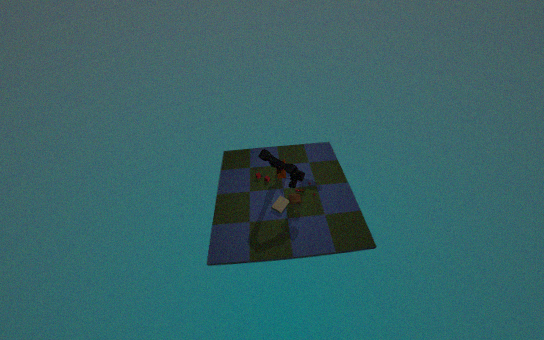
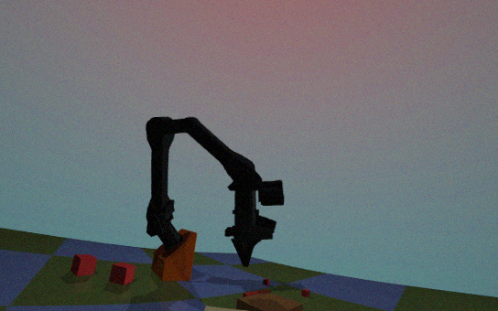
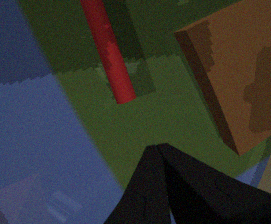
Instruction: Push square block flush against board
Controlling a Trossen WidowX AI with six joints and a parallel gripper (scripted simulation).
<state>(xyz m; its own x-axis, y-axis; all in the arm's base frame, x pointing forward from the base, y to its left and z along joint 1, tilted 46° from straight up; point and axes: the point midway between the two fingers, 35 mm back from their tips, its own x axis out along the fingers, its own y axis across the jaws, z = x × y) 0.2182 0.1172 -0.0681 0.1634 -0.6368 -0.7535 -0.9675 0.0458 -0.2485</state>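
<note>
My gripper tip is now 70 mm above the thin red bar and 50 mm to the right of it. Also, from my gripper tip: tan flat block 170 mm ahead, 130 mm to the right, 70 mm below; then brown flat block 100 mm ahead, 70 mm below.
</note>
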